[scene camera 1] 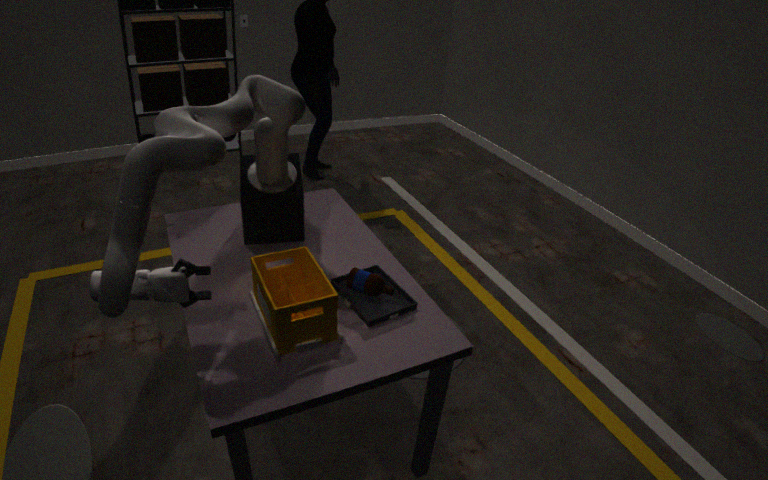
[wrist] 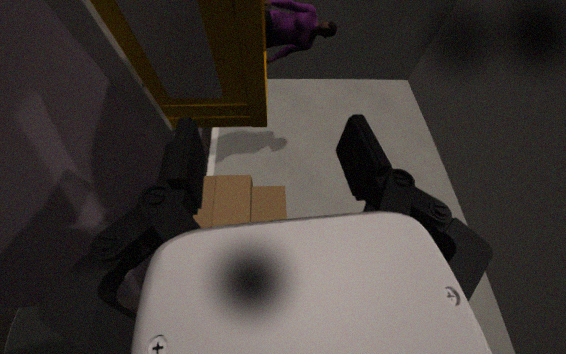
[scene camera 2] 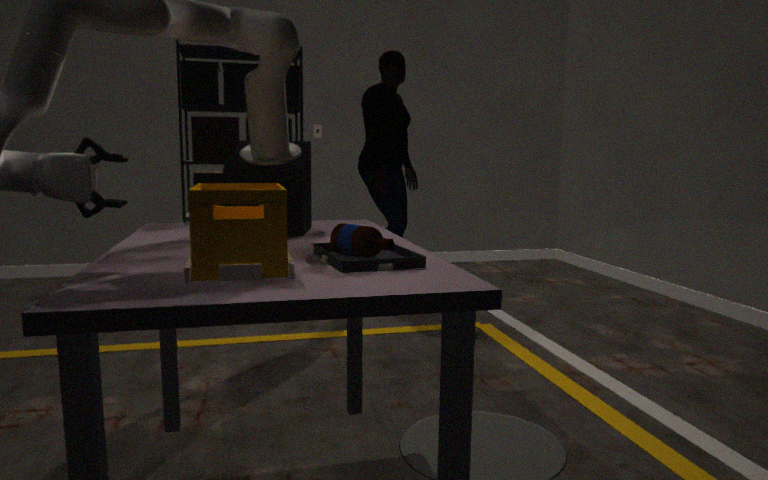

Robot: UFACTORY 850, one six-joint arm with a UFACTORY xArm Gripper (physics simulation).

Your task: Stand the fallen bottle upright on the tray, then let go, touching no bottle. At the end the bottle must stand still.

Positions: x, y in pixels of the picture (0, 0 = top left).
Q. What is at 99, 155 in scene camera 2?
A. My gripper.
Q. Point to a brown bottle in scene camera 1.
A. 365, 282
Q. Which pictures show the brown bottle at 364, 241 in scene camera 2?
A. Scene camera 1 and scene camera 2 only.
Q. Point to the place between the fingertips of my gripper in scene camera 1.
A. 210, 283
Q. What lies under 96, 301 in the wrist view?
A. My gripper.
